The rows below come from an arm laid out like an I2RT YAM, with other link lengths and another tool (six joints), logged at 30 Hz.
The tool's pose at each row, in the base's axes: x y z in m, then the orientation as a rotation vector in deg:
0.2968 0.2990 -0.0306 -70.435 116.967 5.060
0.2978 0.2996 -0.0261 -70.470 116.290 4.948
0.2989 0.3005 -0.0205 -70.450 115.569 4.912
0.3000 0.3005 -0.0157 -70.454 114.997 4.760
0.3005 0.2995 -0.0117 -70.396 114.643 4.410
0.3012 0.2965 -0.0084 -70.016 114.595 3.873
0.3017 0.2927 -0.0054 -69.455 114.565 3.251
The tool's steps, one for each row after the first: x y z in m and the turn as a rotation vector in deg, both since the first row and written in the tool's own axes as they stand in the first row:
-0.0035 -0.0018 -0.0025 0.249 -0.497 -0.322
-0.0079 -0.0039 -0.0055 0.487 -1.074 -0.608
-0.0112 -0.0062 -0.0084 0.745 -1.481 -0.883
-0.0131 -0.0083 -0.0114 1.096 -1.663 -1.092
-0.0131 -0.0115 -0.0147 1.635 -1.640 -1.036
-0.0123 -0.0148 -0.0181 2.310 -1.632 -0.887

